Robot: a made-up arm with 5 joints. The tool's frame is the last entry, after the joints.
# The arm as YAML. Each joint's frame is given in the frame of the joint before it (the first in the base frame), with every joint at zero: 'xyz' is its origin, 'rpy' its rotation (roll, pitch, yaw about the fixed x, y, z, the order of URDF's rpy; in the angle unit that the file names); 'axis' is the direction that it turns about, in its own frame. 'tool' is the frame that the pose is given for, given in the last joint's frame.
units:
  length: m
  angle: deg
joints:
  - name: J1
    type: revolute
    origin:
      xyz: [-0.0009, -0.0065, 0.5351]
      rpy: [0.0, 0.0, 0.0]
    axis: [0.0, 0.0, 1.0]
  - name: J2
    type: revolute
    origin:
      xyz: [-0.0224, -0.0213, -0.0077]
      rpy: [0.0, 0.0, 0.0]
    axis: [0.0, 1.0, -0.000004]
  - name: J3
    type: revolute
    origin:
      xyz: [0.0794, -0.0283, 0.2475]
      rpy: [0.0, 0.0, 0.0]
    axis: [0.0, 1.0, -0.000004]
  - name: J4
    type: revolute
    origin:
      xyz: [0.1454, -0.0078, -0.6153]
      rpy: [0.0, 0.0, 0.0]
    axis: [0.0, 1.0, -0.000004]
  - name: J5
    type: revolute
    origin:
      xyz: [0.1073, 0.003, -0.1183]
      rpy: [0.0, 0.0, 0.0]
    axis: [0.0, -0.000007, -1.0]
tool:
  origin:
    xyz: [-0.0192, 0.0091, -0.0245]
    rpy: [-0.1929, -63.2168, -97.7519]
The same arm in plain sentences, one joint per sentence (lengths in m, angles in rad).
The arm has five revolute joints in a row. What follows holds with every joint at zero, and every direction is one of the base frame's. The first joint sits 0.0009 m along -x and 0.0065 m along -y and 0.5351 m along +z from the base frame's origin and turns about +z. The second joint sits 0.0224 m along -x and 0.0213 m along -y and 0.0077 m along -z from the first joint and turns about +y. The third joint sits 0.0794 m along +x and 0.0283 m along -y and 0.2475 m along +z from the second joint and turns about +y. The fourth joint sits 0.1454 m along +x and 0.0078 m along -y and 0.6153 m along -z from the third joint and turns about +y. The fifth joint sits 0.1073 m along +x and 0.003 m along +y and 0.1183 m along -z from the fourth joint and turns about -z. The tool frame, which is the frame that the pose is given for, sits 0.0192 m along -x and 0.0091 m along +y and 0.0245 m along -z from the fifth joint; its axes are the base frame's turned by roll -0.0034, pitch -1.1033 and yaw -1.7061 rad (as in URDF: about the fixed x, then y, then z).
